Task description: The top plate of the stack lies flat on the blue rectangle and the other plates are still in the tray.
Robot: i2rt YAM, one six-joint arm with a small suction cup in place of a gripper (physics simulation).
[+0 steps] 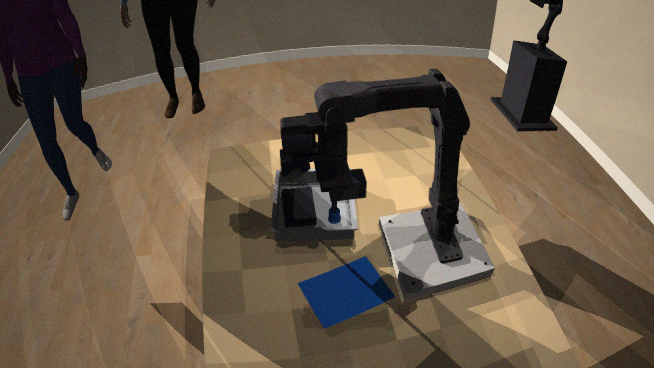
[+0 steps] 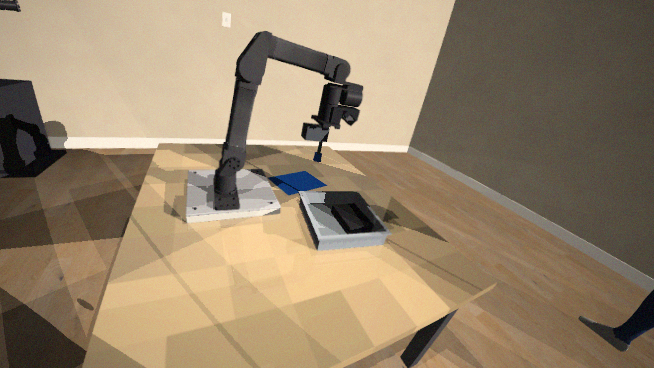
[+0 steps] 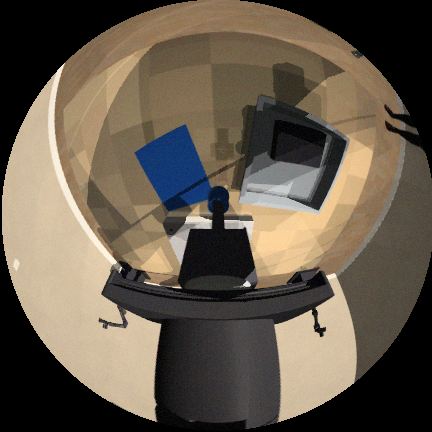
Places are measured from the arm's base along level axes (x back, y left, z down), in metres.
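Where they show: hand at its tool point: (image 1: 334, 219) (image 2: 317, 160) (image 3: 217, 195); arm's base at its link origin: (image 1: 441, 234) (image 2: 225, 191).
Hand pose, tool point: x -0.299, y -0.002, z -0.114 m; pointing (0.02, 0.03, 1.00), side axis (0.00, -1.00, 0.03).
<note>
Each offset is from my tool point to the top centre of the thing. "spot": to the spot under its first point. Level surfaces: height alone.
A stack of black plates {dx -0.074, dy -0.178, dz +0.113 m} (image 1: 301, 206) (image 2: 351, 218) (image 3: 300, 145) lies in the grey tray {dx -0.031, dy -0.177, dz +0.095 m} (image 1: 315, 234) (image 2: 350, 243) (image 3: 331, 175), toward one side of it. The single plates cannot be told apart. The blue rectangle {spot: dx -0.003, dy +0.133, dz +0.144 m} (image 1: 340, 297) (image 2: 300, 183) (image 3: 172, 165) lies flat on the table beside the tray, with no plate on it and a shadow line across it. My gripper (image 1: 334, 216) (image 2: 317, 157) (image 3: 218, 199), a small blue suction cup on a thin dark rod, points down and hangs above the table with nothing on it. It is apart from the stack and the rectangle.
The arm's pale base plate (image 1: 430, 277) (image 2: 255, 202) stands on the table {dz +0.145 m} (image 2: 225, 280) close to the blue rectangle and a little way from the tray. The tray has raised walls on its sides. A dark pedestal (image 1: 532, 87) and two standing people are beyond the table.
</note>
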